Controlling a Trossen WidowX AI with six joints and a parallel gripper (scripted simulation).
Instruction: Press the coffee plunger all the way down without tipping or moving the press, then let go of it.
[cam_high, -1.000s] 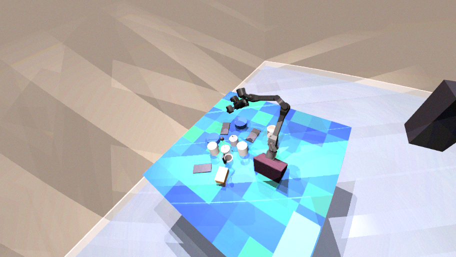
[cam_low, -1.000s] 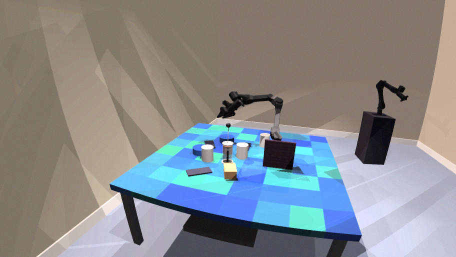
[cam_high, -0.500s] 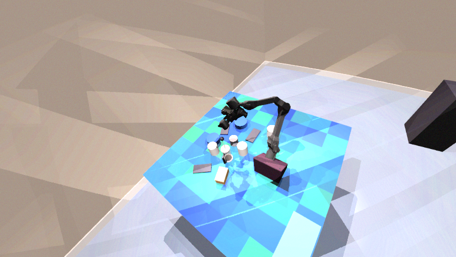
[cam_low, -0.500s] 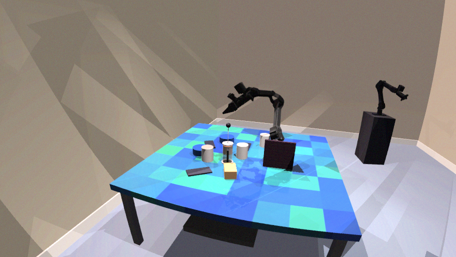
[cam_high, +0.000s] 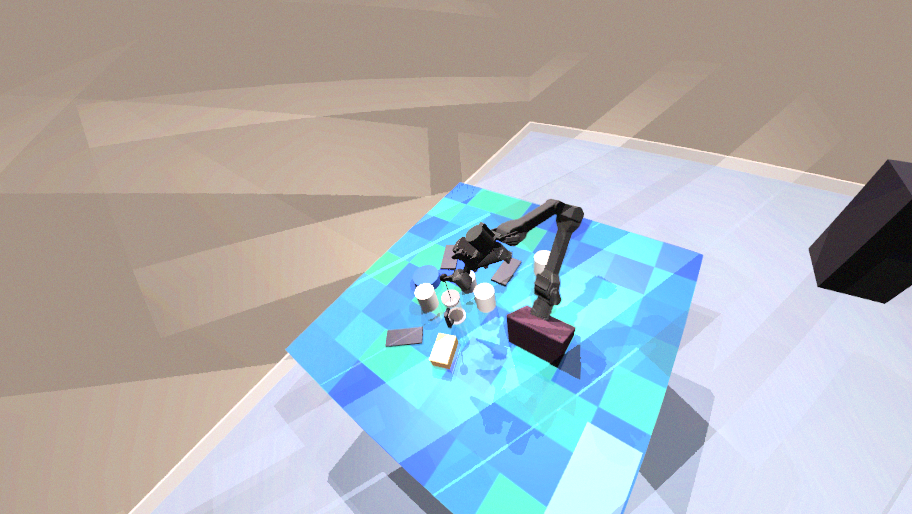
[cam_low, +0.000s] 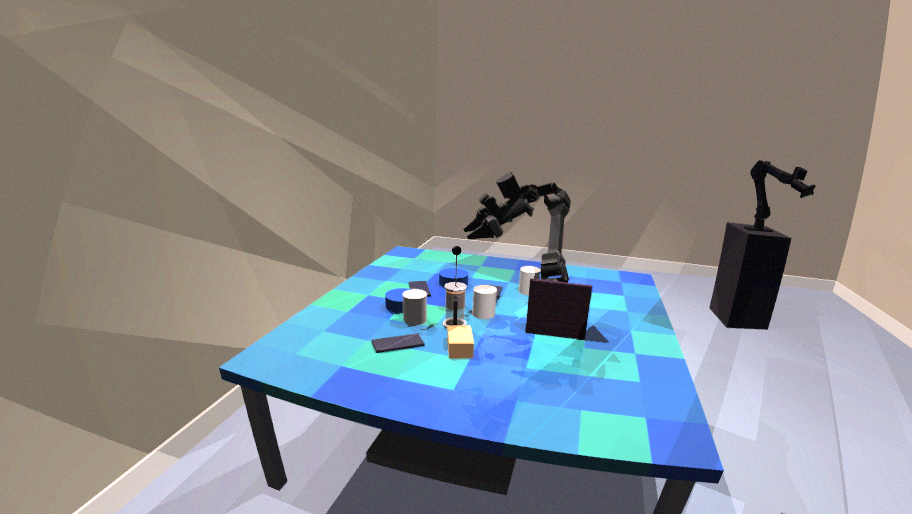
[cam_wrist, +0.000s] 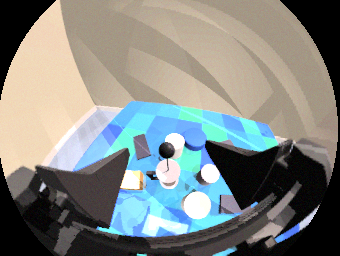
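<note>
The coffee press lies 2 cm ahead of my gripper tip, 2 cm to the left of it and 18 cm below it. The rest, counted from my gripper tip: tan box: 2 cm behind, 17 cm to the left, 28 cm below.
</note>
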